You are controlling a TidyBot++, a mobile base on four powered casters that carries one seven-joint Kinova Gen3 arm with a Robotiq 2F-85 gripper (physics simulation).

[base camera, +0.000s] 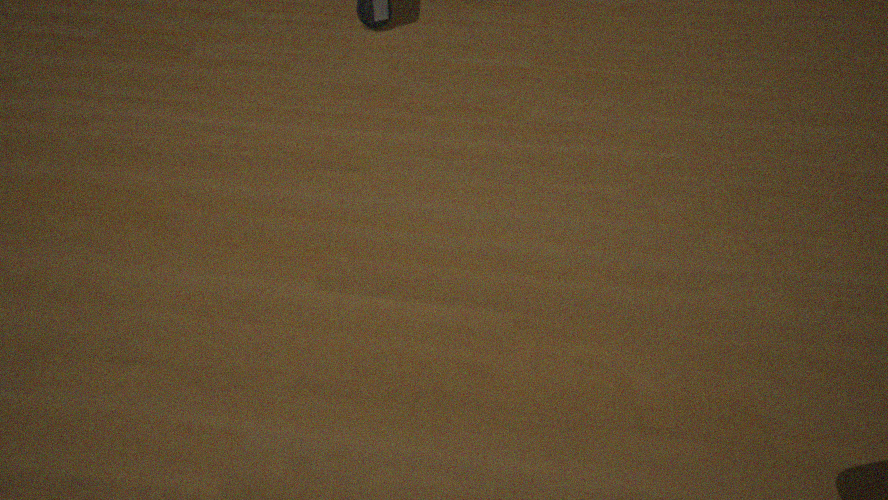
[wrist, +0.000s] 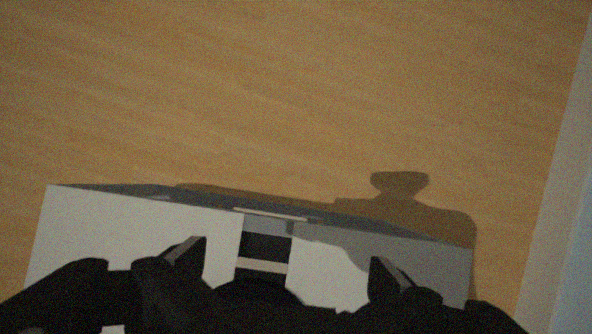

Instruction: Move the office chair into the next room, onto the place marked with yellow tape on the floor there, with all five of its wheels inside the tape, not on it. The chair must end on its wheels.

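Frame: origin at the arm's base, x left, y back, z up, level; centimetres.
Seen in the pictures: gripper, fingertip midpoint: [wrist: 287, 264].
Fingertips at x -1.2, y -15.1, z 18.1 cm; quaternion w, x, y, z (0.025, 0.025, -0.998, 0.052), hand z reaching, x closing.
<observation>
A point is followed by its place in that frame.
My gripper [wrist: 287, 264] {x -1.2, y -15.1, z 18.1 cm} is open, with its two black fingers apart at the bottom of the wrist view, above the robot's own white base. No chair part shows between the fingers. In the base camera view, the lower end of a small dark rounded thing [base camera: 374, 13] {x 12.5, y -99.4, z -36.4 cm} with a pale grey strip shows at the top edge, left of the middle. Too little of it shows to tell whether it is a chair wheel. The yellow tape does not show in either view.
The white box-shaped base [wrist: 125, 220] {x 16.0, y -12.4, z -1.4 cm} spans the lower wrist view. A pale skirting board [wrist: 555, 165] {x -70.6, y -35.5, z -38.4 cm} and a bluish wall [wrist: 577, 270] {x -68.4, y -11.1, z -28.7 cm} run along the right edge. Wood floor [base camera: 434, 248] {x 1.8, y -46.7, z -39.7 cm} [wrist: 275, 90] {x 3.8, y -42.3, z -39.7 cm} lies ahead. A dark shape, perhaps a shadow [base camera: 866, 483] {x -25.5, y -25.3, z -39.7 cm}, shows at the base camera view's lower right corner.
</observation>
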